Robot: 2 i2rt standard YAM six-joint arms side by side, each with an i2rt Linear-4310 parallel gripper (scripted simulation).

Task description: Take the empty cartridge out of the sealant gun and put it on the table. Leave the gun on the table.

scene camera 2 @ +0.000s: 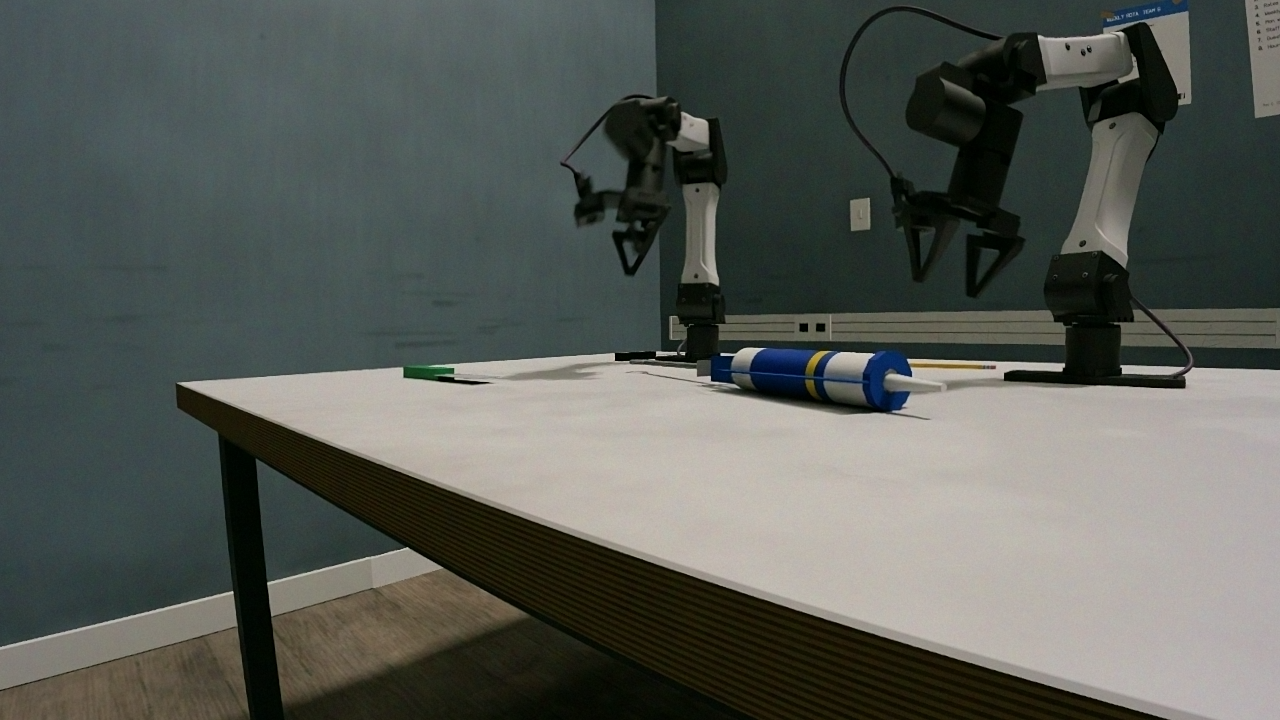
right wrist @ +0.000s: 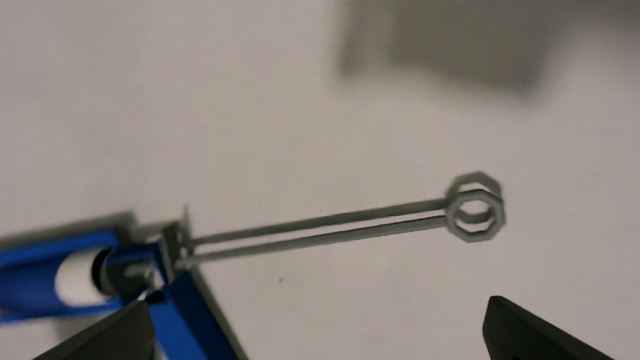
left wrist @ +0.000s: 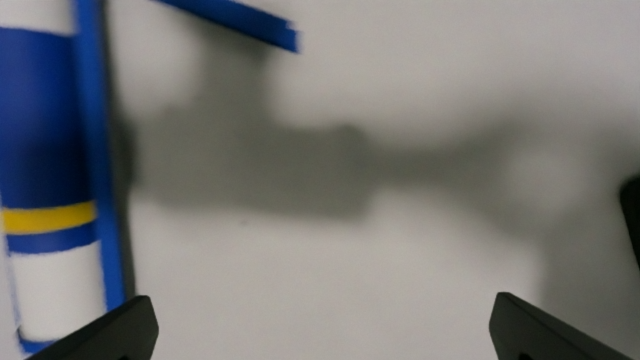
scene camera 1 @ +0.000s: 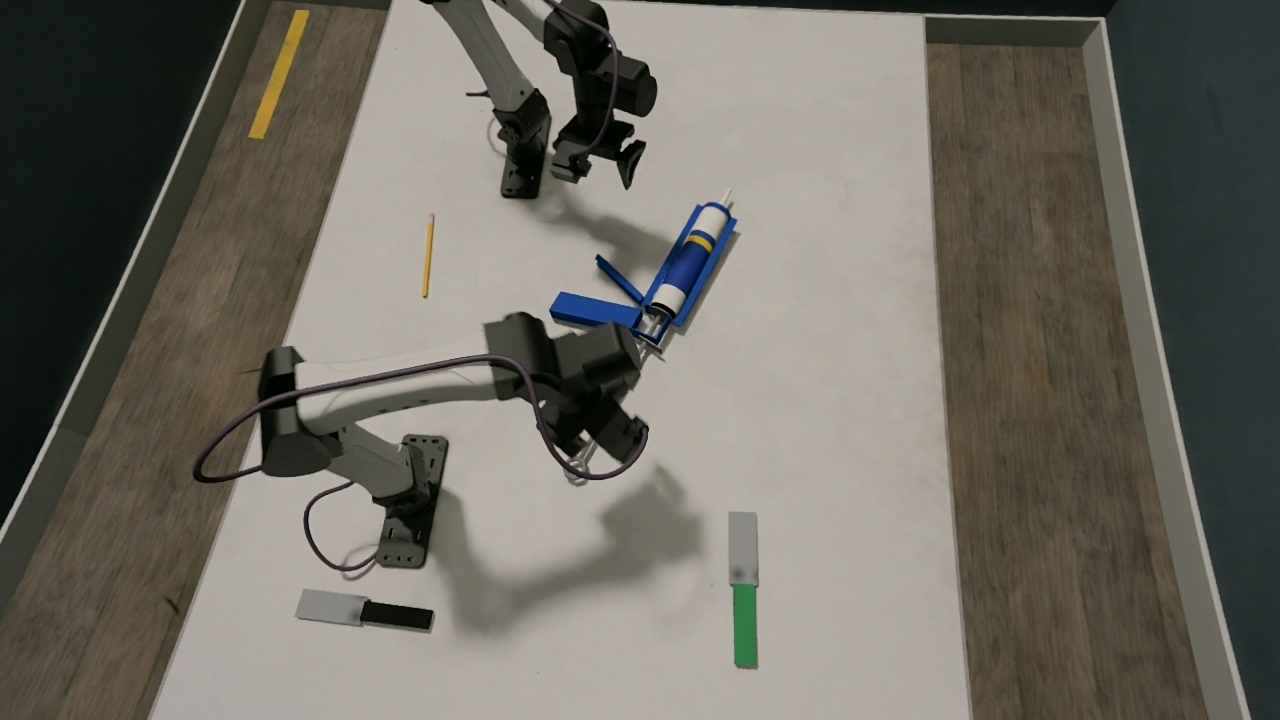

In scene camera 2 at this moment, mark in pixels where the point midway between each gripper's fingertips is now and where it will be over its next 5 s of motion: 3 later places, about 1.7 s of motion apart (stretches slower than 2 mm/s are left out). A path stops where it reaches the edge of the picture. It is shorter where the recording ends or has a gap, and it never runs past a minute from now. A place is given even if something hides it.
The left gripper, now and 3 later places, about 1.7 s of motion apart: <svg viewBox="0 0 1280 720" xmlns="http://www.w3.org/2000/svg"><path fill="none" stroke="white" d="M944 289L833 232L811 361L809 355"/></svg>
The right gripper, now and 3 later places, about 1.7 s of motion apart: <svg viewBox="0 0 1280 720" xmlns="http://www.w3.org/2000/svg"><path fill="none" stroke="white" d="M635 263L748 144L740 227L741 229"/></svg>
